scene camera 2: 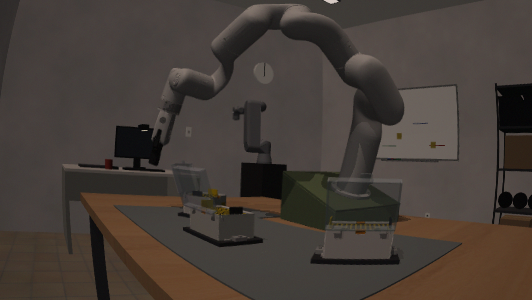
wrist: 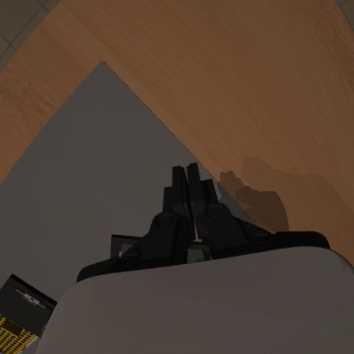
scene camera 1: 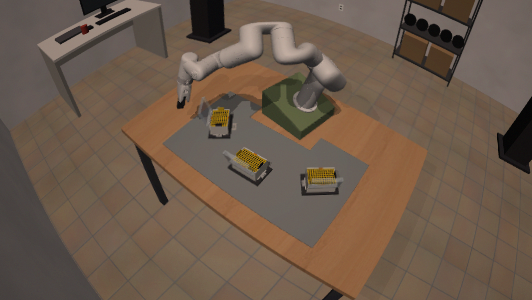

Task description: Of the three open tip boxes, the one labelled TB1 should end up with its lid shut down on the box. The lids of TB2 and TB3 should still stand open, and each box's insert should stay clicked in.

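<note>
TB1 is a white box with a yellow insert on a dark base, at the far left of the mat. Its clear lid stands open on the side towards my gripper. My gripper is shut and empty, apart from the lid, beyond its outer side and around or above its top edge. In the wrist view the fingers hide most of TB1; a corner of its dark base shows. TB3 in the middle and TB2 at the right have open lids. The yellow inserts look seated.
The boxes stand on a grey mat on the wooden table. The green arm pedestal stands at the back, right of TB1. A desk with a monitor stands beyond the table.
</note>
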